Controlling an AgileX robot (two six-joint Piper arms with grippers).
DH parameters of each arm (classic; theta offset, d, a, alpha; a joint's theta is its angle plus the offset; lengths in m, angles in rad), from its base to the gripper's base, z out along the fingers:
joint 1: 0 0.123 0 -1.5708
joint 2: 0.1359 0 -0.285 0
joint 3: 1.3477 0 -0.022 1.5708
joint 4: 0 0.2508 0 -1.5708
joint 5: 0 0 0.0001 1.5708
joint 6: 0 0.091 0 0
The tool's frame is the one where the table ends.
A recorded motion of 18 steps. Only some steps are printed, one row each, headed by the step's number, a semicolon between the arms.
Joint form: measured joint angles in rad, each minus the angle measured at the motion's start. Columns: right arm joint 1, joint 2, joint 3, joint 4, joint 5, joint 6; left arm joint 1, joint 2, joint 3, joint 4, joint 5, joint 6.
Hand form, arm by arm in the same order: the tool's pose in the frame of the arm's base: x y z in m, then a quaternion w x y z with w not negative. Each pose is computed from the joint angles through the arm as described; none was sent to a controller.
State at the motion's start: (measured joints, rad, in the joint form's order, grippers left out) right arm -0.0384 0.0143 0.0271 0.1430 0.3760 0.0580; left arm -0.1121 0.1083 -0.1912 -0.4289 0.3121 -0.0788
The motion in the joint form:
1: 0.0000 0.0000 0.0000 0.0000 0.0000 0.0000; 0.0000 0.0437 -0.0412 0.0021 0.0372 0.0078
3: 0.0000 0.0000 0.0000 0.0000 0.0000 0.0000; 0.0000 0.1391 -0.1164 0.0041 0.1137 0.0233
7: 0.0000 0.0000 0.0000 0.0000 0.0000 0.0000; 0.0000 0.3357 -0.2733 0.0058 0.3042 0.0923
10: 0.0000 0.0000 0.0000 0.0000 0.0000 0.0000; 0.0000 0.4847 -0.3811 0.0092 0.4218 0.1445
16: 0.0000 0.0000 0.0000 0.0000 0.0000 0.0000; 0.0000 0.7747 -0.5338 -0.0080 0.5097 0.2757
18: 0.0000 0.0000 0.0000 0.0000 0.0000 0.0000; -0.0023 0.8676 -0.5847 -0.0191 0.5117 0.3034
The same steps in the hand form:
1: 0.0539 0.0027 0.1698 0.57918 0.07788 0.80881 0.06565; 0.0575 -0.0195 0.2537 0.60616 -0.09105 0.75295 -0.23948
3: 0.0539 0.0027 0.1698 0.57918 0.07788 0.80881 0.06565; 0.0653 -0.0230 0.2664 0.57106 -0.07872 0.78298 -0.23374
7: 0.0539 0.0027 0.1698 0.57918 0.07788 0.80881 0.06565; 0.0845 -0.0313 0.2882 0.48515 -0.03319 0.84678 -0.21561
10: 0.0539 0.0027 0.1698 0.57918 0.07788 0.80881 0.06565; 0.1038 -0.0367 0.3003 0.42232 0.00016 0.88344 -0.20290
16: 0.0539 0.0027 0.1698 0.57918 0.07788 0.80881 0.06565; 0.1556 -0.0459 0.3052 0.33286 0.05634 0.92297 -0.18482
18: 0.0539 0.0027 0.1698 0.57918 0.07788 0.80881 0.06565; 0.1755 -0.0493 0.3053 0.31468 0.06502 0.92875 -0.18487

